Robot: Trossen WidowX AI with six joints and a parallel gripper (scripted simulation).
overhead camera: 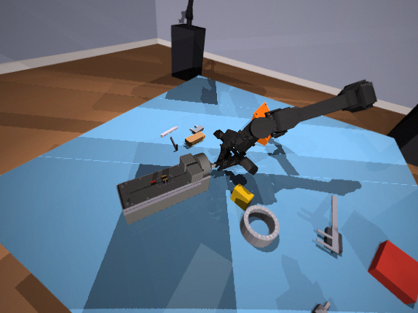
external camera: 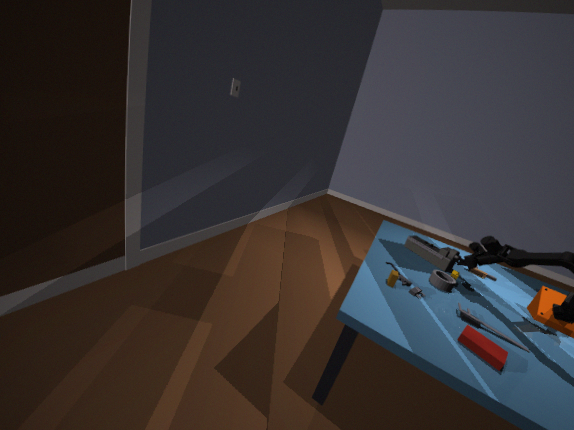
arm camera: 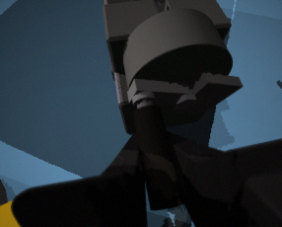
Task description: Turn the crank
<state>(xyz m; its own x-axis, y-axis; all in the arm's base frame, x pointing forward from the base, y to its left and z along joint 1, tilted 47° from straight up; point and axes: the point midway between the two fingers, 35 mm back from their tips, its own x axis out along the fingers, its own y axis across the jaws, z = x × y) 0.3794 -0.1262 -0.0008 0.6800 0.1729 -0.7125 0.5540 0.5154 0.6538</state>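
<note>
The yellow block lies 11 cm to the left of my gripper tip, 5 cm below it and 3 cm ahead of it. From my gripper tip the other things lie so: dark crank handle: 2 cm above, 1 cm to the left, 1 cm behind; red pointer: 15 cm ahead, 14 cm to the right, 1 cm above; brown block: 16 cm to the right, 16 cm behind, 6 cm below.
</note>
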